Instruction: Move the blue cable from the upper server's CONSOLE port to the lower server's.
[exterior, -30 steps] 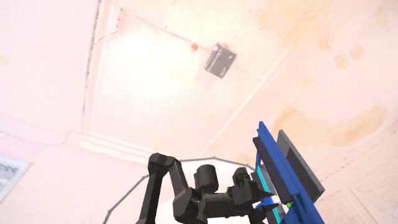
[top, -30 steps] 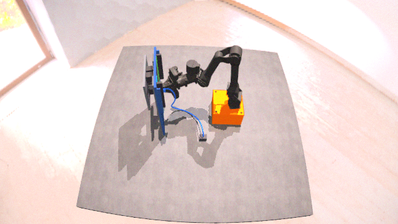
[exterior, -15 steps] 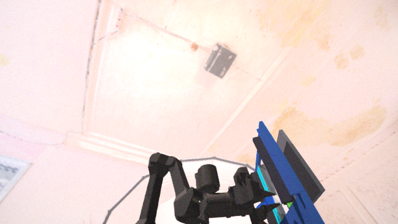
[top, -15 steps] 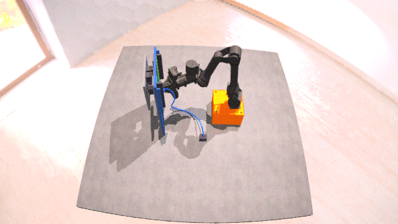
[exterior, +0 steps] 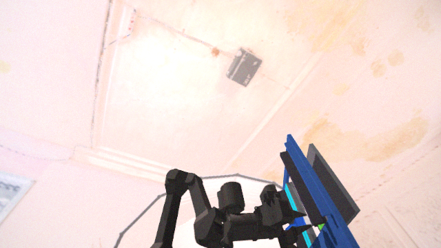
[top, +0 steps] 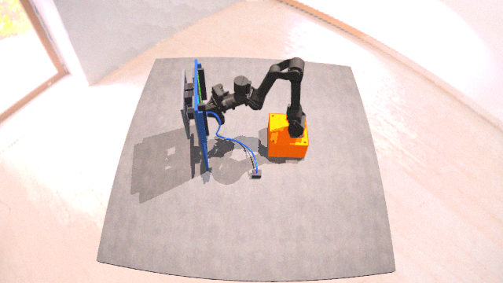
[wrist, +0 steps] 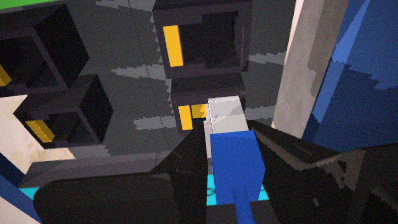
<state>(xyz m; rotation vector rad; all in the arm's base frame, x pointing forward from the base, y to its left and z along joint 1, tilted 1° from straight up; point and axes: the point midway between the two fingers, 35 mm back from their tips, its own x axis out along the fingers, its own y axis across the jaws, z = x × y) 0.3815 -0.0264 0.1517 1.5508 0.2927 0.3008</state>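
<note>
Right now the cable plug is right at my gripper tip. From my gripper tip the other things lie so: black block 240 mm below, 220 mm behind, 160 mm to the left.
</note>
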